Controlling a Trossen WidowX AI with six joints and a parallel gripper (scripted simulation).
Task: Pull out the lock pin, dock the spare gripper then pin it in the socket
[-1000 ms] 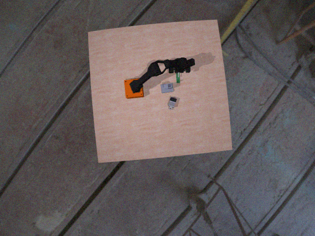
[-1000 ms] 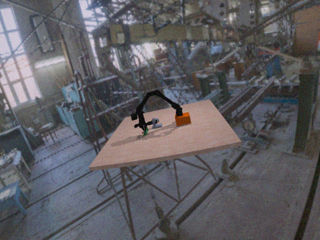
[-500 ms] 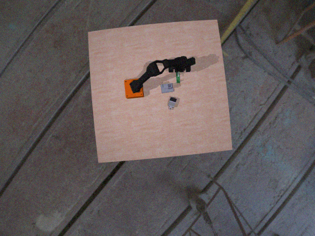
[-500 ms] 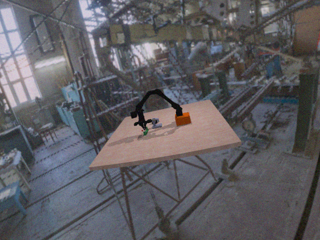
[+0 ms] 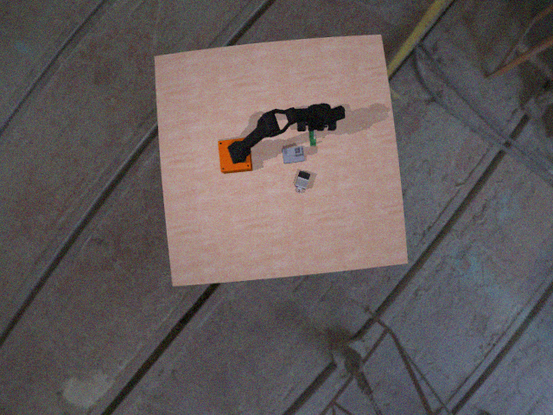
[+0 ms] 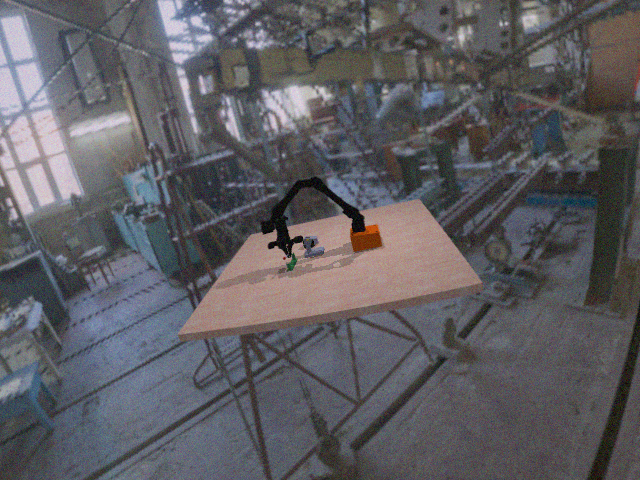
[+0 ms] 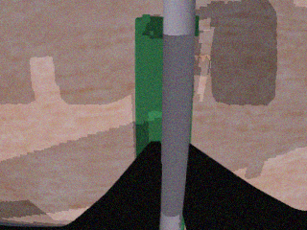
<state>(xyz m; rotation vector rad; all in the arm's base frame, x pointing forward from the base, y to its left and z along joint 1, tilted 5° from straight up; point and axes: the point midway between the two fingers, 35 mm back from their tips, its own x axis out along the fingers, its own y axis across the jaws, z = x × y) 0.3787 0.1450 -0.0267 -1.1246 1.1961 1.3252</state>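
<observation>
The green bar is 3 cm below my gripper tip and 1 cm to the right of it. Round my gripper tip: spare gripper (28 cm to the right, 6 cm behind, 3 cm below); then mount (13 cm to the right, 10 cm behind).
</observation>
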